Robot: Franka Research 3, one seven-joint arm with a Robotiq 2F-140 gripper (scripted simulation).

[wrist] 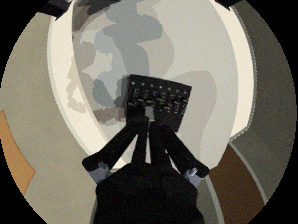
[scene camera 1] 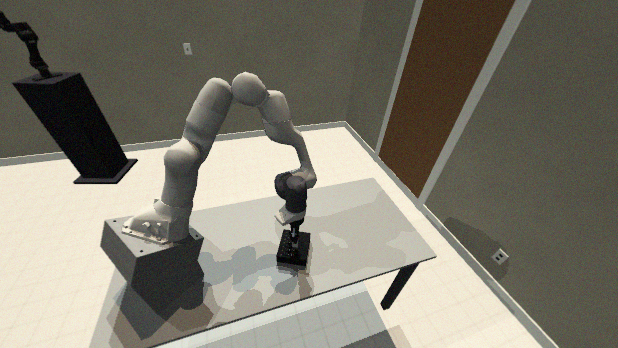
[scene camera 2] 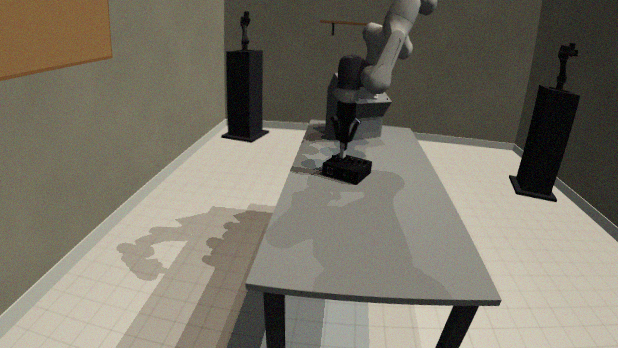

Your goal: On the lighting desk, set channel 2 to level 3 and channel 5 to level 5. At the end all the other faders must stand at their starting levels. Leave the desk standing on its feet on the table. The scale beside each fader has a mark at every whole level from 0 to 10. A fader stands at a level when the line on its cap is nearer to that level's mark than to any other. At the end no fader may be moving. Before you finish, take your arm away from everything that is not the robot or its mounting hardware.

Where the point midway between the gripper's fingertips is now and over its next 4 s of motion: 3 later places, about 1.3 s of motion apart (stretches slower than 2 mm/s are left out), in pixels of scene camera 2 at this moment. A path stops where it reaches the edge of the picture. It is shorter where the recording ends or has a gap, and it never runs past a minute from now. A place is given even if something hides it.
The gripper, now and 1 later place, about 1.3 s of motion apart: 342,157; 343,143
